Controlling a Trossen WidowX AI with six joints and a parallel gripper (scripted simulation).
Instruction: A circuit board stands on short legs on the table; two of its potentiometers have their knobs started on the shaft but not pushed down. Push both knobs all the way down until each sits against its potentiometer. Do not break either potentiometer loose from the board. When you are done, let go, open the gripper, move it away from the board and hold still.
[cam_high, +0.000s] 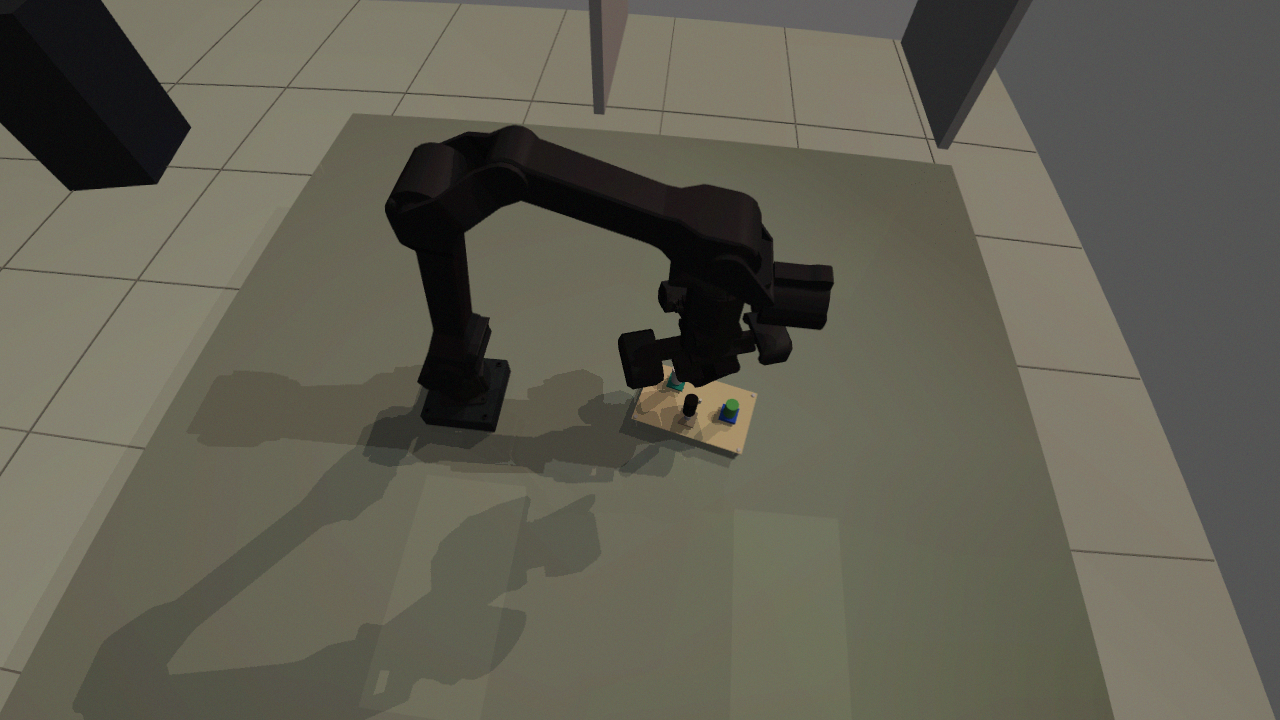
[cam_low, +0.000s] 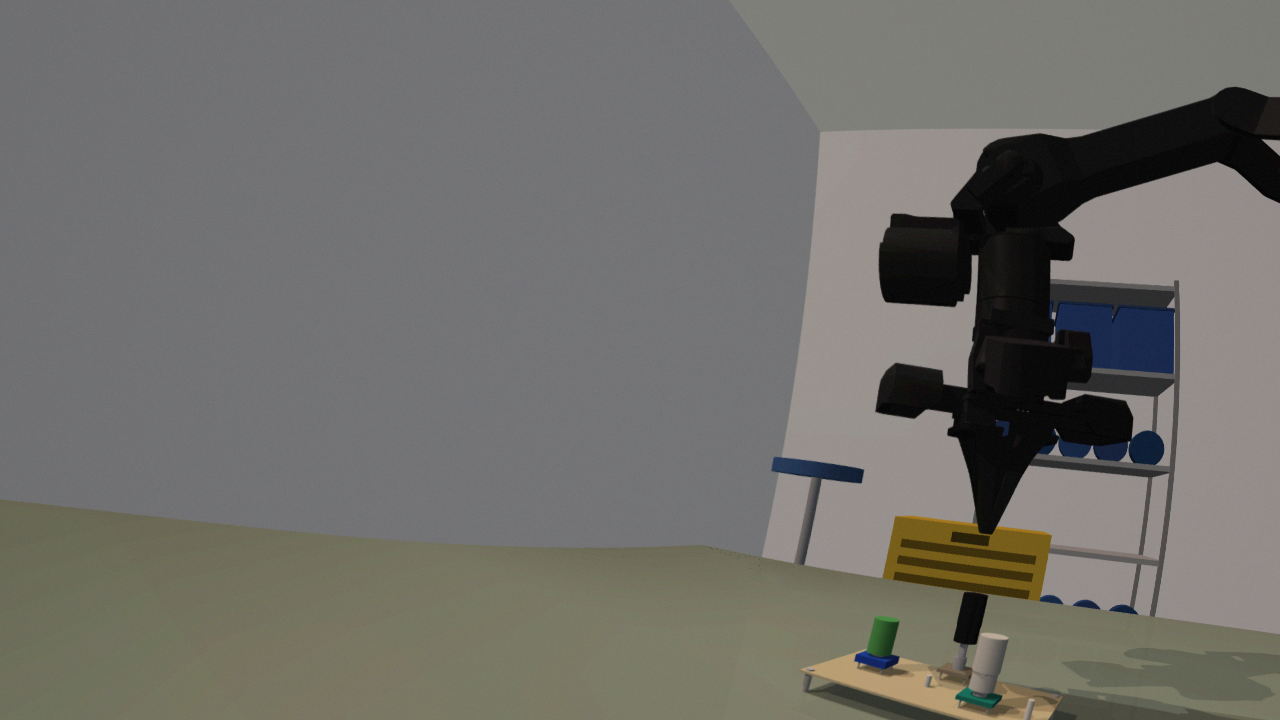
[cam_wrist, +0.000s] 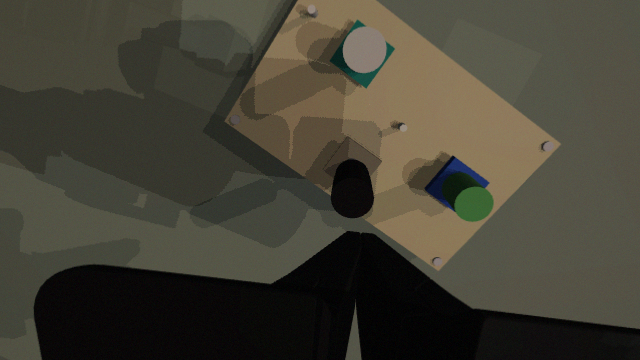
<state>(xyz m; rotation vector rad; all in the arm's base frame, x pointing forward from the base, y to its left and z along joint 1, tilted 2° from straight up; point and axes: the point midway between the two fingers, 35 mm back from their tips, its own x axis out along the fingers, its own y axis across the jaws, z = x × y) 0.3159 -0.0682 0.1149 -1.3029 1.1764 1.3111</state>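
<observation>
My gripper tip is 60 mm above the black knob. Round my gripper tip: white knob (10 mm behind, 60 mm to the left, 80 mm below).
</observation>
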